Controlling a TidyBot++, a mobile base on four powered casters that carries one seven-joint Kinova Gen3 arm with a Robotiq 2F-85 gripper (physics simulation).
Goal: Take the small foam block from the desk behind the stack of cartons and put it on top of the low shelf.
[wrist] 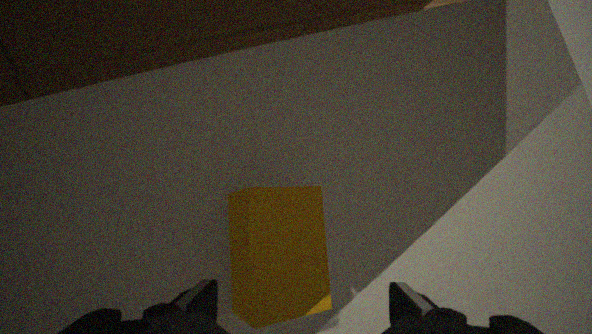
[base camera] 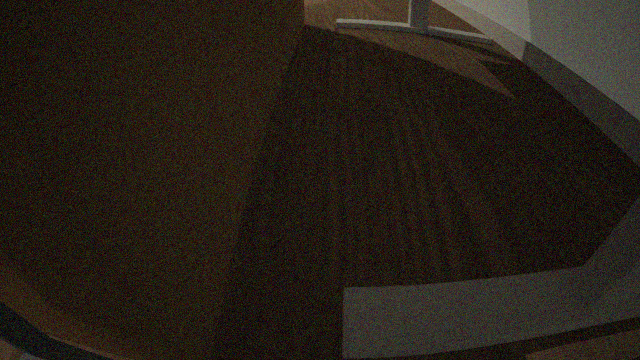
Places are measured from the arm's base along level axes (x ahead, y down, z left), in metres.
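Where they show: gripper, between the fingertips: (wrist: pixel 302 301).
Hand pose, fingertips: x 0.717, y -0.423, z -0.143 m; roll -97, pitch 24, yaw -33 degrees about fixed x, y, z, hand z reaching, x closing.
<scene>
After its pixels a point has its place.
The small foam block (wrist: pixel 280 245) @(x 0.742, y -0.368, z -0.128 m) is yellow and stands out on the grey desk top (wrist: pixel 150 165) @(x 0.693, y -0.323, z -0.040 m) in the wrist view, low and left of the middle. Its lower right corner is lit; the rest is in shadow. My gripper (wrist: pixel 302 301) @(x 0.717, y -0.423, z -0.143 m) is open, with its two dark fingertips at the bottom of the wrist view. The block appears between them sideways, nearer the left finger, and is not gripped. Its distance below the fingertips is hard to tell. The low shelf cannot be made out in either view.
A large brown surface (base camera: pixel 125 150) @(x 0.240, y 0.157, z 0.120 m), probably the cartons, fills the left of the base view. Dark wooden floor (base camera: pixel 390 165) @(x 0.547, y 0.397, z -0.087 m) lies beside it. A white T-shaped foot (base camera: pixel 372 23) stands at the far end, a pale wall (base camera: pixel 590 45) @(x 0.960, y 0.204, z -0.769 m) at right, and a grey panel (base camera: pixel 425 320) low right.
</scene>
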